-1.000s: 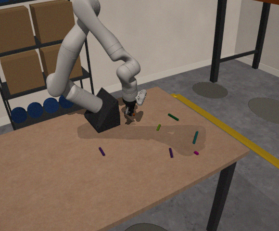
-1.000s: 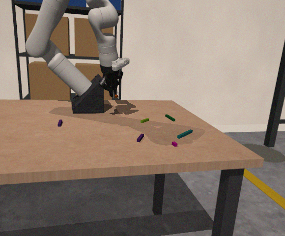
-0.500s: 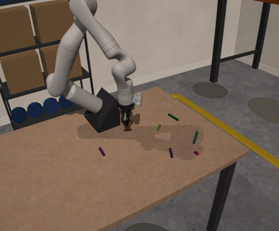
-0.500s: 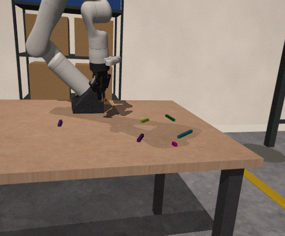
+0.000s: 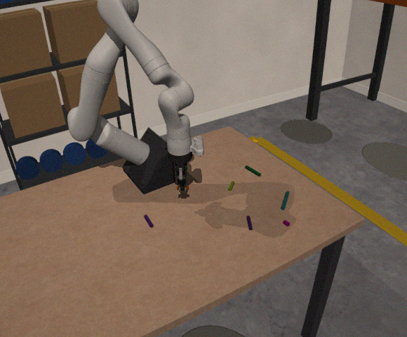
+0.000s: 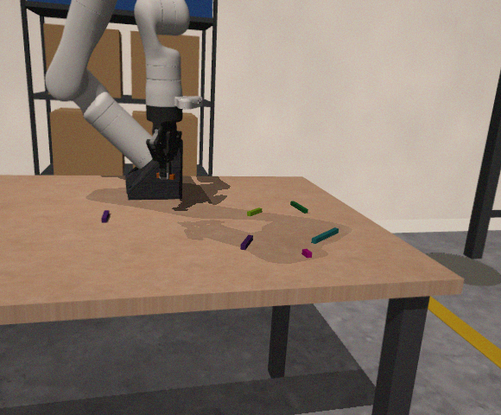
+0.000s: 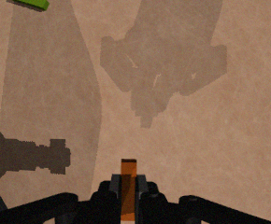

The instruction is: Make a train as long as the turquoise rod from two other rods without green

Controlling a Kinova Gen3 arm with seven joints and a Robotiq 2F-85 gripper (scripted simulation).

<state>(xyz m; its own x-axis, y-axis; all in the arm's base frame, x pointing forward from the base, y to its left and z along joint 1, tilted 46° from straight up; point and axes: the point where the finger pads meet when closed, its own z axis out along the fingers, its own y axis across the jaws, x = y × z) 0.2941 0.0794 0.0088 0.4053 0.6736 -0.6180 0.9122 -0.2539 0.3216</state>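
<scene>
My gripper is now 130 mm to the left of the purple rod and 110 mm above it. Round my hand: orange rod 10 mm below; then lime rod 210 mm to the left, 110 mm below, 50 mm behind; then magenta rod 270 mm to the left, 220 mm ahead, 110 mm below.
</scene>
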